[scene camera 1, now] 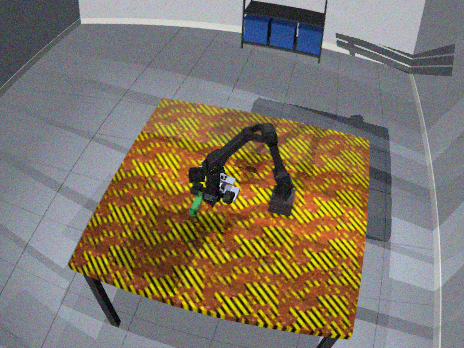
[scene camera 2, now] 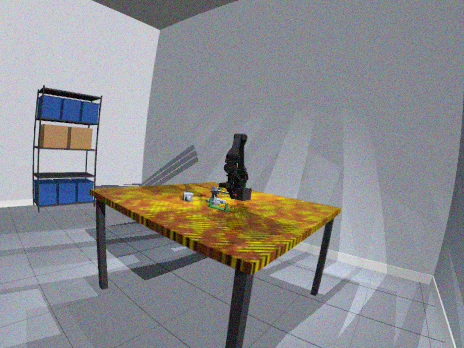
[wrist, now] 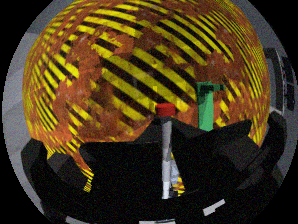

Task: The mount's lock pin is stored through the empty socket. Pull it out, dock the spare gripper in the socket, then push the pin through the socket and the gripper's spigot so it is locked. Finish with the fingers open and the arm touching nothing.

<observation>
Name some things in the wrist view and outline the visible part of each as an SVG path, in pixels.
The gripper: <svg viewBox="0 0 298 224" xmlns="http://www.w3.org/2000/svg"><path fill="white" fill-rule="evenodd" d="M51 217L52 224L68 224L68 222L61 221L60 218L55 216ZM286 117L281 116L281 113L270 112L267 120L269 131L263 139L262 147L259 148L249 137L250 119L208 132L172 117L173 160L176 161L186 194L161 200L160 116L154 117L149 127L134 141L86 141L81 144L78 152L94 173L89 193L65 183L47 163L48 151L43 141L29 140L24 149L21 149L21 163L25 177L41 201L65 216L88 224L140 224L140 221L161 221L168 218L176 218L176 224L250 224L266 208L282 184L283 176L277 163L285 152ZM225 200L225 204L218 206L216 212L204 216L205 213L202 209Z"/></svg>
A lock pin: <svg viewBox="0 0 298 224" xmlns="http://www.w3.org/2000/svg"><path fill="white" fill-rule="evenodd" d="M174 103L156 104L156 115L161 116L162 160L164 160L164 163L162 163L164 193L162 194L164 194L164 200L169 197L170 173L172 173L172 169L170 169L170 164L172 164L172 115L176 113L176 104Z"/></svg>
</observation>
